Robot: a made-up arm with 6 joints.
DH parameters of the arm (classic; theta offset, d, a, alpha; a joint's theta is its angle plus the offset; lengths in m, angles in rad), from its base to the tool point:
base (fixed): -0.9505 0 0.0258 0
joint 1: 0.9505 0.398 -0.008 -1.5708
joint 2: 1.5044 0 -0.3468 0
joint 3: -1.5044 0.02 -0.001 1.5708
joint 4: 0 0.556 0.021 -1.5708
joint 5: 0 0.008 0.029 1.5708
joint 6: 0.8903 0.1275 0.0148 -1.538
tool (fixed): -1.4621 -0.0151 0 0
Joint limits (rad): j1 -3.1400..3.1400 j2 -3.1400..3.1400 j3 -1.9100..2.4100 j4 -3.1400..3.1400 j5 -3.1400..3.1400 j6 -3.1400..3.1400
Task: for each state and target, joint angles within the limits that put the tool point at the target. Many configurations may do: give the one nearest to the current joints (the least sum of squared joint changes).
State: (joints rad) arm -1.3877 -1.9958 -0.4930 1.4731 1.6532 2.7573
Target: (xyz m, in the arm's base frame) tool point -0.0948 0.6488 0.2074
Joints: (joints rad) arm -1.2140 -1.1109 -1.1746 1.6318 2.2716 2.6956
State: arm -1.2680 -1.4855 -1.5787 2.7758 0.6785 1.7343
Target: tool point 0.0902 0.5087 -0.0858
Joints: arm -1.6187 -1.1272 -1.4973 2.6863 0.7611 1.7267
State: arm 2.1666 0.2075 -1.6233 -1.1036 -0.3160 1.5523
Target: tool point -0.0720 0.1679 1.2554
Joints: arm 1.9628 1.1062 -1.2810 -1.1346 -0.1723 1.5363
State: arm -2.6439 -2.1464 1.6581 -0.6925 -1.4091 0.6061
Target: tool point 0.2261 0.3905 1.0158
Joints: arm -1.8718 -1.5784 1.5038 -0.5842 -1.1553 0.5528
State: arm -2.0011 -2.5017 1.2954 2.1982 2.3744 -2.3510
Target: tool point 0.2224 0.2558 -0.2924
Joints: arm -1.9058 -3.0626 0.8142 2.3188 2.2708 -2.3789
